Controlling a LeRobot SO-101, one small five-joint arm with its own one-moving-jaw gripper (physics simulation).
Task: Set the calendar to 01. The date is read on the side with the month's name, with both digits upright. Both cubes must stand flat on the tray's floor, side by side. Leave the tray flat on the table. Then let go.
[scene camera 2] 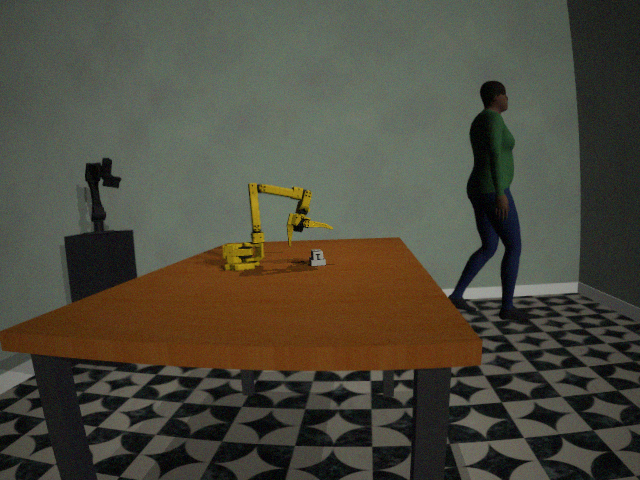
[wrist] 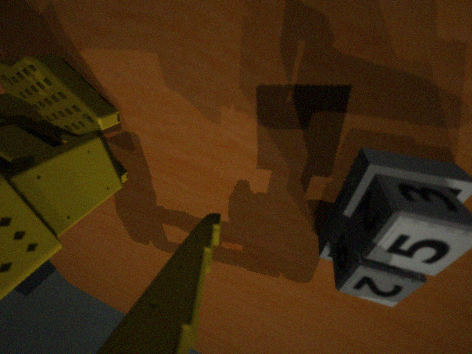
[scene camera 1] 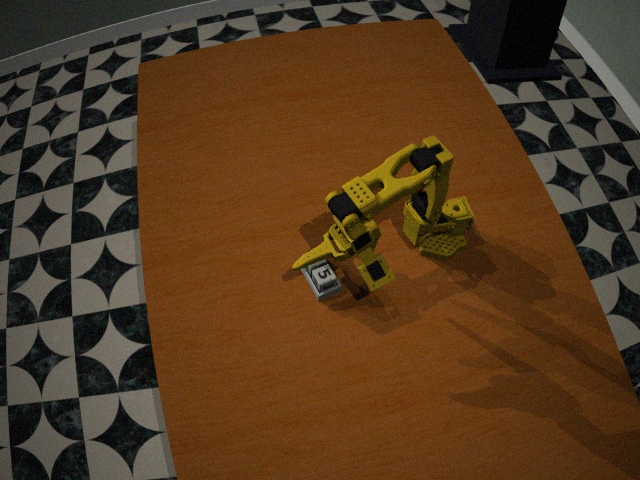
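Observation:
The small grey tray [scene camera 1: 329, 296] [scene camera 2: 317, 262] [wrist: 345, 192] lies flat on the table and holds two white cubes side by side. One cube [scene camera 1: 324, 274] [scene camera 2: 316, 254] [wrist: 421, 248] has a 5 on top and, in the wrist view, a 3 on its end face. The other cube [wrist: 381, 287] has a 2 on top; in scene camera 1 the moving jaw mostly covers it. The digits on the shaded long side are too dark to read, and no month name is readable. My gripper [scene camera 1: 327, 281] [scene camera 2: 310, 236] is fully open and empty above and beside the tray; one notched jaw [wrist: 192, 270] shows in the wrist view.
The wooden table [scene camera 1: 232, 335] [scene camera 2: 248, 320] [wrist: 200, 115] carries the arm's yellow base [scene camera 1: 439, 232] [scene camera 2: 241, 256] near the tray. A dark pedestal [scene camera 1: 522, 41] [scene camera 2: 100, 263] with another arm stands beyond the table. A person [scene camera 2: 493, 155] stands behind it.

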